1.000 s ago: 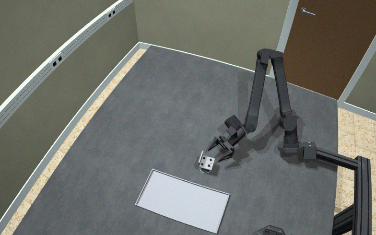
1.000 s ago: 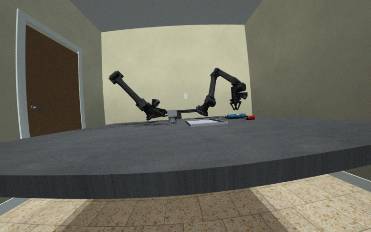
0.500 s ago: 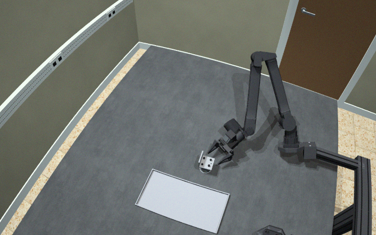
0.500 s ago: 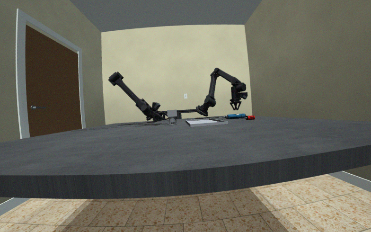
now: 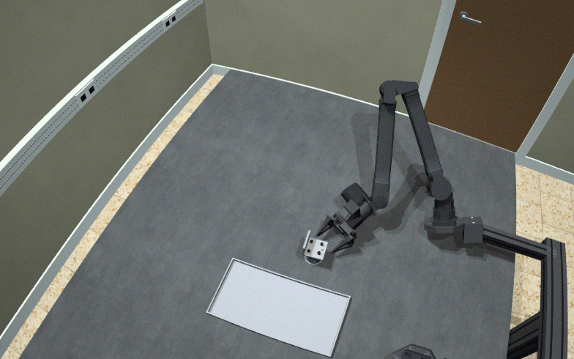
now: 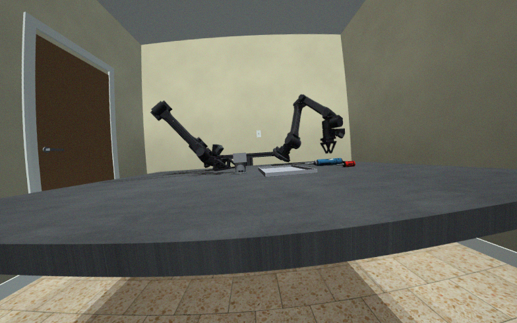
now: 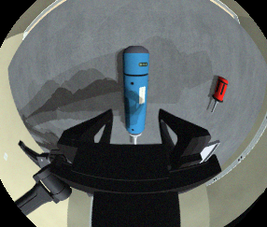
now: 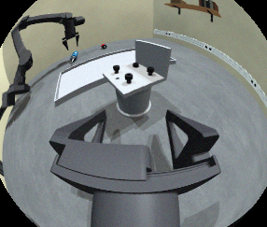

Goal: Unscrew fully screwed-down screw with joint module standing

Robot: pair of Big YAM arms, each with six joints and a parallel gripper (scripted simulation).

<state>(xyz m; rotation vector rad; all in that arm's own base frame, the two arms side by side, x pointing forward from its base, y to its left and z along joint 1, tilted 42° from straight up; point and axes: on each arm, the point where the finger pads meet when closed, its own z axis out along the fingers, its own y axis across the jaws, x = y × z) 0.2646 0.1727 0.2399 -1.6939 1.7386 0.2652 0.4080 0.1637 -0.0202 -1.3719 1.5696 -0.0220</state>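
The grey bracket lies 50 mm to the left of my right hand, 40 mm above it and 30 mm ahead of it. The rest, counted from my right hand: flat white tray: 270 mm to the left, 70 mm ahead, 30 mm below; then red-handled screwdriver: 600 mm to the left, 130 mm ahead, 20 mm below.
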